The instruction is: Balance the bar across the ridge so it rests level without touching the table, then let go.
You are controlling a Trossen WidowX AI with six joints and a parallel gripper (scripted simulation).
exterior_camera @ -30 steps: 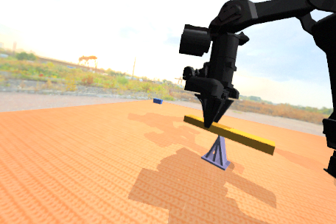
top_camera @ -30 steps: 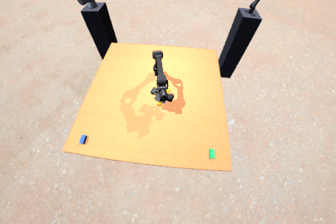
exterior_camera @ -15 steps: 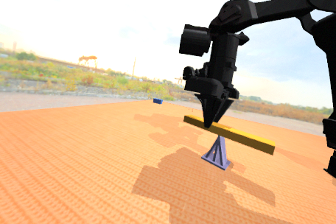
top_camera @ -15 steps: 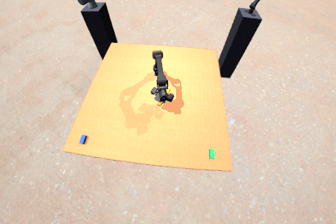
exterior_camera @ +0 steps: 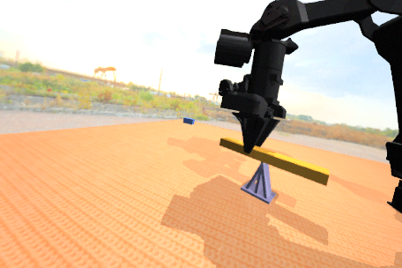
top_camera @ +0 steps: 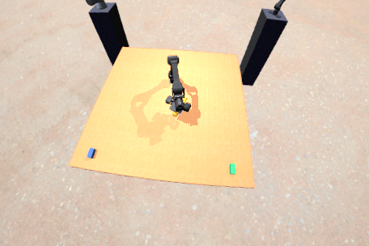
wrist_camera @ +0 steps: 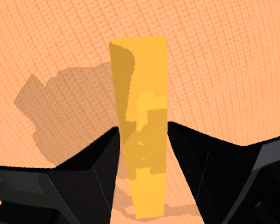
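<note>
The yellow bar is 3 cm behind my gripper tip and 1 cm to the left of it. From my gripper tip the other things lie so: green block: 41 cm to the left, 40 cm ahead, 5 cm below; then blue block: 59 cm to the right, 40 cm ahead, 5 cm below; then pale purple wedge-shaped ridge: 4 cm below, 3 cm behind, 1 cm to the left.
</note>
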